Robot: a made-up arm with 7 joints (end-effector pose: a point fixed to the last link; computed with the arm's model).
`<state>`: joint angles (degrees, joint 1 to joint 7).
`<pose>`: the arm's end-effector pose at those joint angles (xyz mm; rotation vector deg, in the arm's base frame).
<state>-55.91 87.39 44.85 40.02 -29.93 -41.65 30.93</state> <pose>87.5 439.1 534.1 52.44 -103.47 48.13</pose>
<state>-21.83 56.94 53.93 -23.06 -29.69 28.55 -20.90</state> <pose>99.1 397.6 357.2 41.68 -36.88 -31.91</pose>
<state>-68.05 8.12 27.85 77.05 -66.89 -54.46 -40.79</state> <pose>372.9 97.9 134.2 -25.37 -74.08 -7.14</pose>
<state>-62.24 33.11 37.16 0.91 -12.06 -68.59 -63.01</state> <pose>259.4 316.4 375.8 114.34 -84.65 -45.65</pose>
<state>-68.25 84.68 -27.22 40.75 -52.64 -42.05 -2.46</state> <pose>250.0 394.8 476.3 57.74 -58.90 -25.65</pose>
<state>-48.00 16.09 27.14 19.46 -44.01 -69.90 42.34</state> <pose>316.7 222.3 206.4 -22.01 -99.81 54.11</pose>
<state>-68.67 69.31 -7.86 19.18 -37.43 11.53 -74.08</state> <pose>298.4 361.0 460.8 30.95 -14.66 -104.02</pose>
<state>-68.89 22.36 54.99 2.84 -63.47 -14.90 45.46</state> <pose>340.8 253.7 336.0 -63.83 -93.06 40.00</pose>
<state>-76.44 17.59 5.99 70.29 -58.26 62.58 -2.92</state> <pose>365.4 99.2 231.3 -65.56 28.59 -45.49</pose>
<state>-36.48 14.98 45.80 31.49 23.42 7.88 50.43</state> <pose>206.1 278.9 97.7 32.40 5.52 45.73</pose>
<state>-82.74 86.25 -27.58 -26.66 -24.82 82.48 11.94</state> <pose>201.0 283.8 529.9 66.41 7.08 -7.81</pose>
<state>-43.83 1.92 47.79 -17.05 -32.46 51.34 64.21</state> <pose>263.7 160.7 149.4 -26.67 -7.06 37.64</pose>
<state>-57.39 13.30 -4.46 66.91 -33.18 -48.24 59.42</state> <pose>374.3 119.3 143.8 -3.24 -35.16 34.01</pose>
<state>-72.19 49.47 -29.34 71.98 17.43 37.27 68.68</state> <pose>335.2 309.4 336.3 98.15 26.92 47.86</pose>
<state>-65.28 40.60 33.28 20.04 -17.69 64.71 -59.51</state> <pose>291.5 330.9 308.3 -28.58 -20.95 -70.21</pose>
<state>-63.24 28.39 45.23 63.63 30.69 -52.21 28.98</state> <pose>338.3 299.7 242.1 39.84 -52.04 11.52</pose>
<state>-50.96 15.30 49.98 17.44 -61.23 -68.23 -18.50</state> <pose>296.4 263.9 174.8 12.93 -118.07 35.44</pose>
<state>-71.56 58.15 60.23 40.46 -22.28 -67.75 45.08</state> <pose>197.4 423.2 420.7 14.07 -127.40 83.17</pose>
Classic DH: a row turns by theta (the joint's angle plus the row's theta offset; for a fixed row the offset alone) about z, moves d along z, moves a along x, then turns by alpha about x. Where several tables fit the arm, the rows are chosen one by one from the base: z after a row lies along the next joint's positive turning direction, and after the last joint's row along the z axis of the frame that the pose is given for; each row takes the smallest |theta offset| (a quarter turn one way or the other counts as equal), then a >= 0, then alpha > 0; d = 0 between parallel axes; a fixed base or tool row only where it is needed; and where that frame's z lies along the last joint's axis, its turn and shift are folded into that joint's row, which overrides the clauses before.
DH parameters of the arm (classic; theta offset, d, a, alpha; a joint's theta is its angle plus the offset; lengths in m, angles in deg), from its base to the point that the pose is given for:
base (fixed): -4.07 0.3881 -0.0039 -74.51
joint 1: -75.12 0.0534 -0.0307 -90
joint 2: 74 -0.0141 -0.0103 90
joint 3: 90 -0.2819 0.0536 -90
joint 4: -90 0.0161 0.0032 -90
joint 5: 0 0.0949 -0.0082 90
joint 6: 90 0.0473 0.0458 90
joint 7: 81.24 -0.0866 -0.006 -20.12
tool (fixed): -117.84 0.0584 0 0

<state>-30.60 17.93 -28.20 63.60 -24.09 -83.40 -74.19</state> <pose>246.0 182.0 50.1 21.80 -36.95 -126.71</pose>
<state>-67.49 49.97 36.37 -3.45 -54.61 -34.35 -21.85</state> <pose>267.3 335.6 448.9 41.08 -131.00 -29.54</pose>
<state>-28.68 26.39 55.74 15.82 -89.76 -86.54 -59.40</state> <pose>153.0 356.3 127.9 64.08 -106.54 27.56</pose>
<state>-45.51 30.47 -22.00 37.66 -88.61 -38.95 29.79</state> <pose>325.3 164.7 128.6 -34.42 -39.07 16.28</pose>
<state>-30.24 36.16 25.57 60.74 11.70 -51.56 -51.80</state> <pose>186.9 381.8 160.4 33.17 -2.34 -75.70</pose>
